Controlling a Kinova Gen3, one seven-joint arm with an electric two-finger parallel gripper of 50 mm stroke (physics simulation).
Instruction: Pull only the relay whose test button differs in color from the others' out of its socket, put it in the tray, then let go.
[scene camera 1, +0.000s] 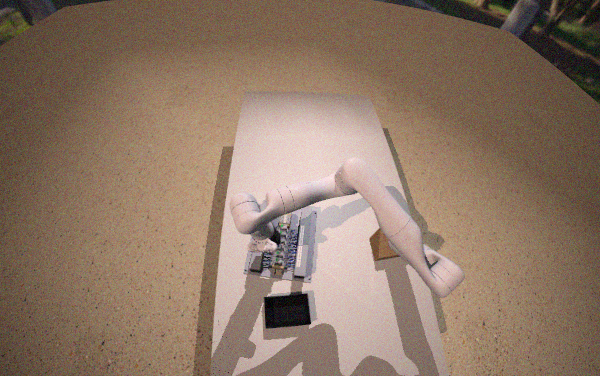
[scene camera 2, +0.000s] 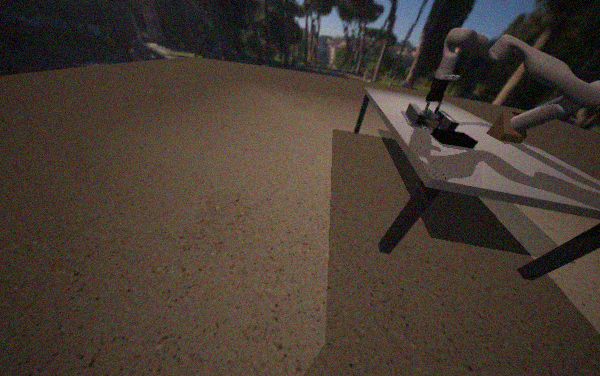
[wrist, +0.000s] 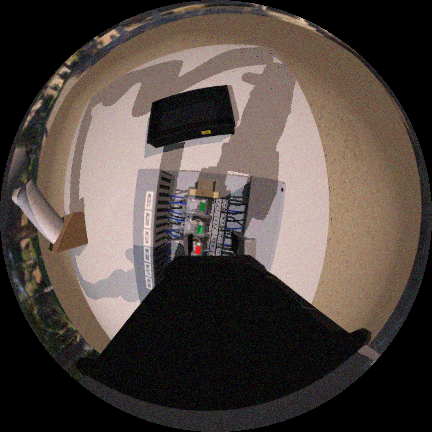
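Pixels of known places: gripper, fingertip midpoint: (scene camera 2: 430, 113) (wrist: 211, 241); arm's base, link origin: (scene camera 2: 517, 124) (wrist: 57, 231).
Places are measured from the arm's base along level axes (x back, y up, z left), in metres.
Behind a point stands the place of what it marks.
Note:
The relay with the red test button (wrist: 198, 248) @[y -0.022, x -0.488, z -0.020 m] sits in the socket row on the grey panel (wrist: 278, 207) (scene camera 1: 311, 250) @[y -0.089, x -0.351, z -0.015 m], partly hidden by the gripper in the wrist view. A relay with a green button (wrist: 200, 229) @[y -0.022, x -0.493, z 0.005 m] and another green-button relay (wrist: 202, 206) @[y -0.022, x -0.498, z 0.034 m] sit beyond it in the same row. My gripper (wrist: 211, 241) @[y -0.027, x -0.505, z -0.012 m] (scene camera 2: 432, 109) @[y -0.027, x -0.505, z -0.012 m] is open and empty, pointing down over the row. The red-button relay shows between its fingertips, closer to the left one; their exact height is unclear. The black tray (wrist: 192, 116) @[y -0.088, x -0.471, z 0.221 m] (scene camera 1: 287, 311) @[y -0.088, x -0.466, z 0.222 m] (scene camera 2: 454, 138) @[y -0.058, x -0.504, z 0.278 m] stands beyond the panel's end, with no relay visible in it.
A slotted grey wire duct (wrist: 142, 215) @[y -0.029, x -0.400, z 0.027 m] runs along the left of the relays in the wrist view, with blue and dark wires between. A tan end block (wrist: 205, 189) @[y -0.088, x -0.491, z 0.062 m] closes the row on the tray side. A brown block (scene camera 1: 382, 247) @[y -0.015, x -0.070, z 0.020 m] (scene camera 2: 506, 127) @[y -0.023, x -0.070, z 0.028 m] (wrist: 74, 232) @[y -0.043, x -0.085, z -0.007 m] stands near the arm's base.

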